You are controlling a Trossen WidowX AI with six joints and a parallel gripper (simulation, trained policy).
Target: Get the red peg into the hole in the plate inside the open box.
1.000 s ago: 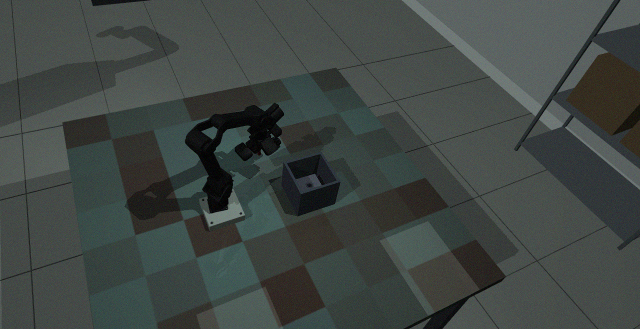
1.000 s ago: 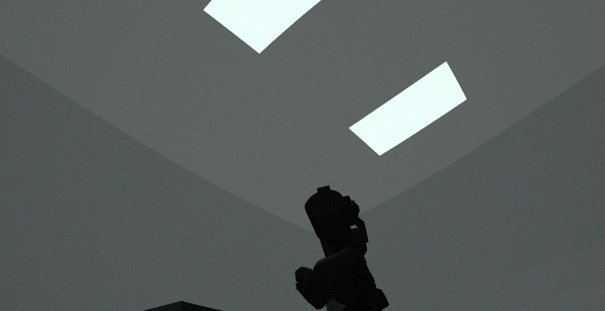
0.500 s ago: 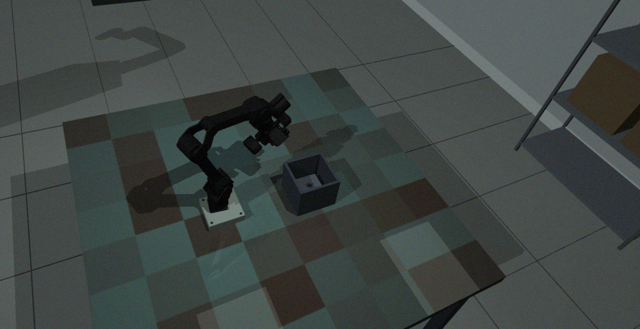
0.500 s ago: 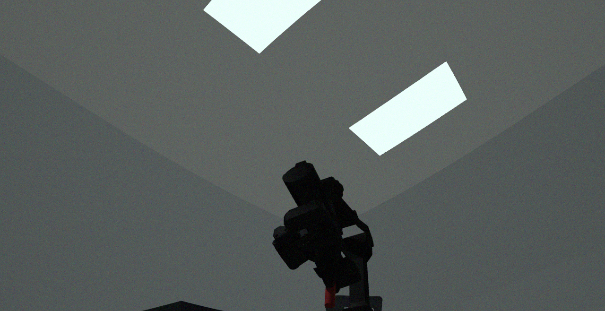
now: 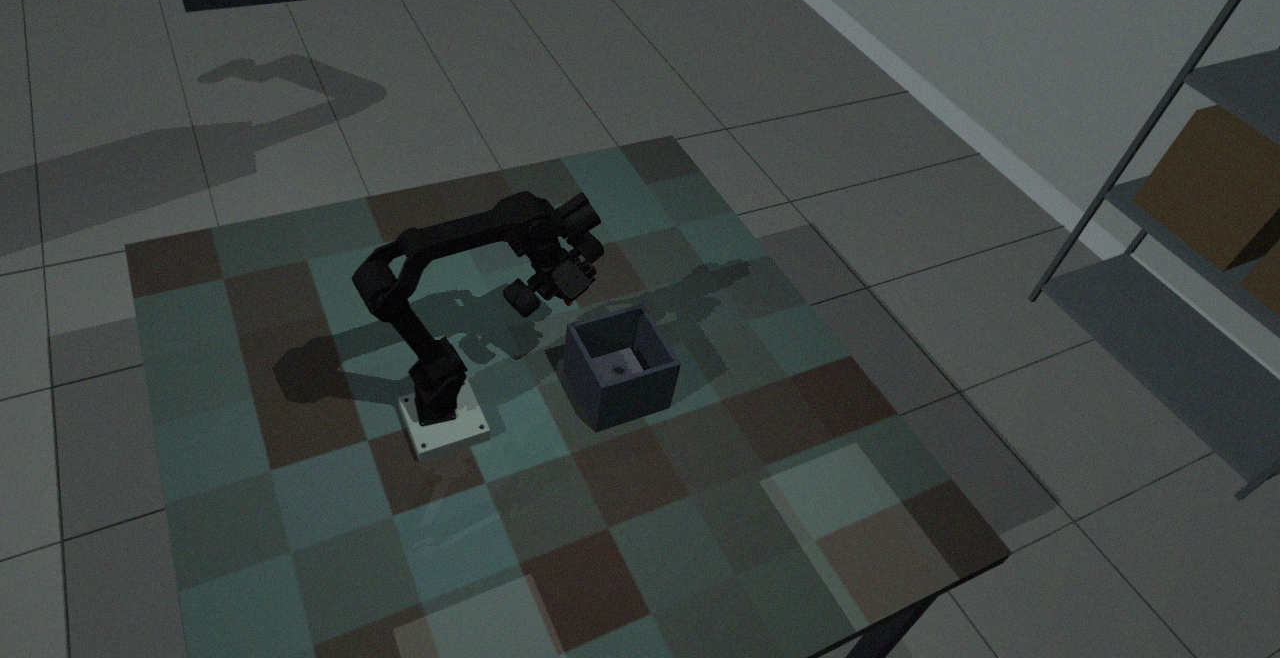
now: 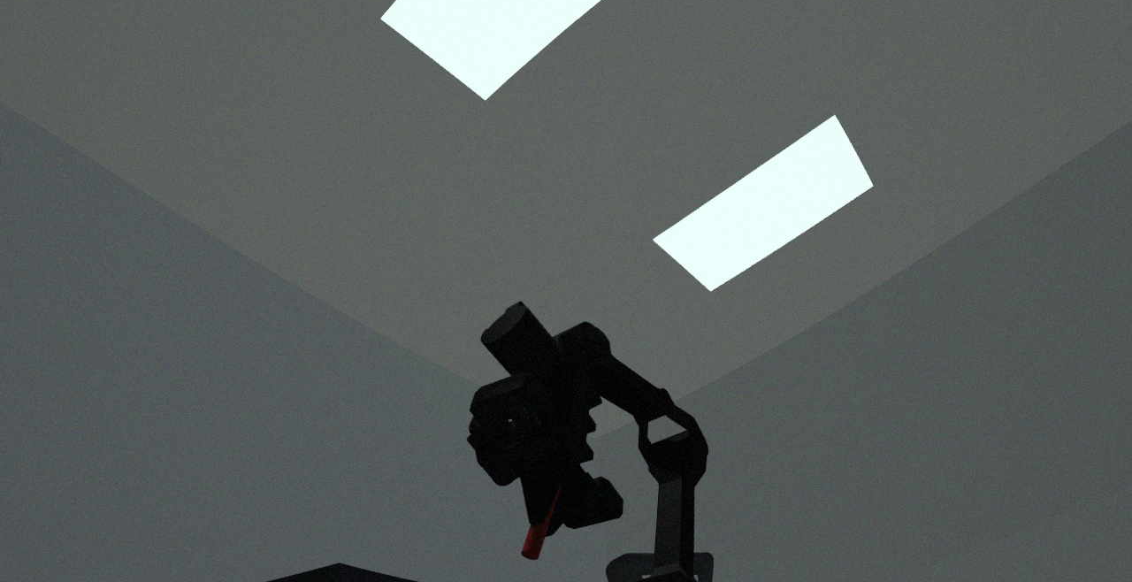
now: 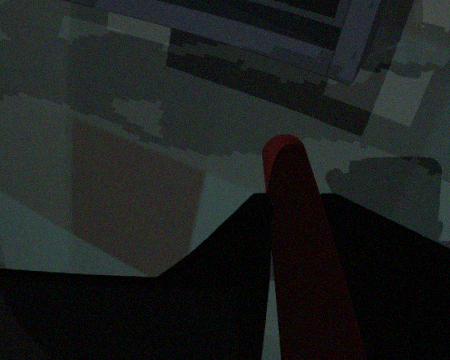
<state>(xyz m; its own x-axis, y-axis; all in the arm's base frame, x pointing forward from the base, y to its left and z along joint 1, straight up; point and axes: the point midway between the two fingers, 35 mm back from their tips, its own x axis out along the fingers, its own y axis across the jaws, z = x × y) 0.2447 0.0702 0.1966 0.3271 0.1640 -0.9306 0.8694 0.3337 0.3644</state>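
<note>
The pale plate lies 9 cm ahead of my gripper tip, 10 cm to the right of it and 15 cm below it. From my gripper tip the other things lie so: red peg 1 cm above.
</note>
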